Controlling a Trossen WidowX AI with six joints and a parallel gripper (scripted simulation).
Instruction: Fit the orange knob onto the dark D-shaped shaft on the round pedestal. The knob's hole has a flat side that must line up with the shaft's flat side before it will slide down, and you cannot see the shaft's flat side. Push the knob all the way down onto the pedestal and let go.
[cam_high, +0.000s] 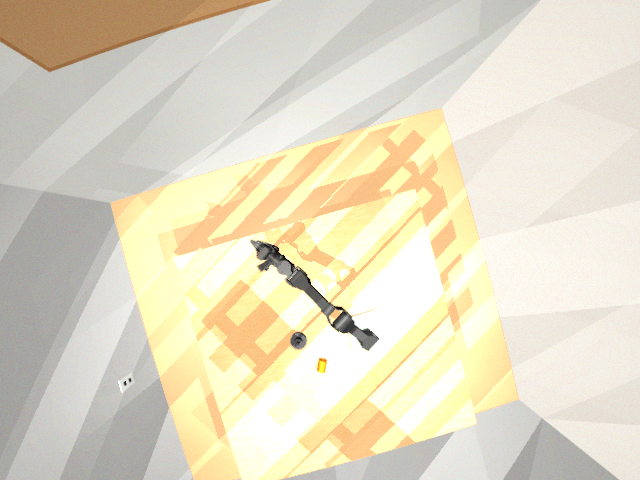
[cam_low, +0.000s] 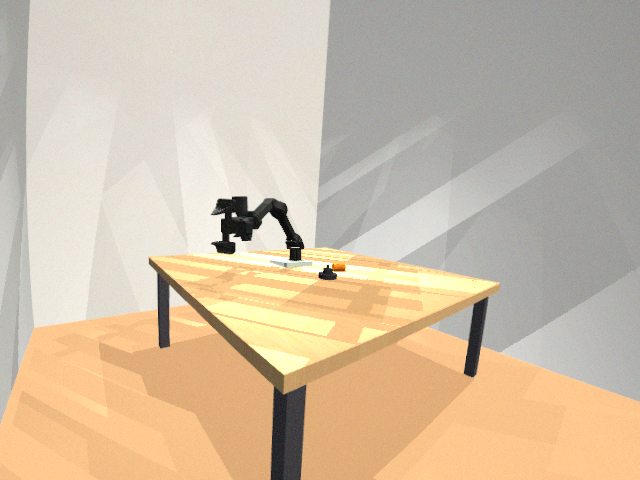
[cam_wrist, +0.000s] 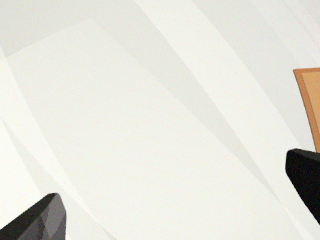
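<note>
Now: gripper tip 70 cm to the right of the orange knob, 20 cm above it and 1 cm past it. From my gripper tip the other things lie so: pedestal: 54 cm to the left, 19 cm below, 5 cm ahead.
</note>
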